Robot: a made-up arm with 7 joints.
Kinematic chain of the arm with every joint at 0, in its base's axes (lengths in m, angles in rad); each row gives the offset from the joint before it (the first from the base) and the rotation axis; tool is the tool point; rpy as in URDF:
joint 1: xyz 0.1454 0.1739 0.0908 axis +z
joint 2: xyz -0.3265 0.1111 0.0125 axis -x
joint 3: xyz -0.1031 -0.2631 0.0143 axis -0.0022 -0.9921 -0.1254
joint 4: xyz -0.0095 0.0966 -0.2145 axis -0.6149 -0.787 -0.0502
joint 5: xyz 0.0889 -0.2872 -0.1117 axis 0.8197 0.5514 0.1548
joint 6: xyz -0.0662 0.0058 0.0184 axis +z
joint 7: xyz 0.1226 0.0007 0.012 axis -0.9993 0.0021 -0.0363
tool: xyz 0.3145 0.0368 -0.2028 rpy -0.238 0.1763 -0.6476
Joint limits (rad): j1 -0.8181..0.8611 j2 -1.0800..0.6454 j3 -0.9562..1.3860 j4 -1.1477..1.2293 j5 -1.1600..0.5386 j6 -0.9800..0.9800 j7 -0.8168..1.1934
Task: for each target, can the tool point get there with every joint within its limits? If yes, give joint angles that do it. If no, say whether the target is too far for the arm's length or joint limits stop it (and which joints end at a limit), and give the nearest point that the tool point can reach.
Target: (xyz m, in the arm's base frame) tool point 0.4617 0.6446 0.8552
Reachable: no: joint limits stop it (at a limit: joint 1, joint 2, joint 3, joint 5, joint 6) | nearest point 0.3582 0.3183 0.5876 | short by 0.435 m
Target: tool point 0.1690 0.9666 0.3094
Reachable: no: joint limits stop it (at a limit: joint 1, joint 2, joint 4, joint 6, joint 7) | nearest point 0.1175 0.9305 0.0783 | short by 0.240 m
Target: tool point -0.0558 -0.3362 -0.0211
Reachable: yes | joints -0.2788 -0.6833 1.1147 0.0134 -0.9163 -0.2610 -0.4130
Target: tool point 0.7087 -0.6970 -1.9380
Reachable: no: too far | nearest point 0.1968 -0.3530 -0.8075 | short by 1.288 m
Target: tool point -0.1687 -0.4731 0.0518
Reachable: yes | joints -0.2305 -0.0525 0.7232 -0.2255 -1.0247 -0.7958 0.3353
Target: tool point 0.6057 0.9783 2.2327
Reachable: no: too far | nearest point -0.0426 0.3665 0.7925 | short by 1.694 m
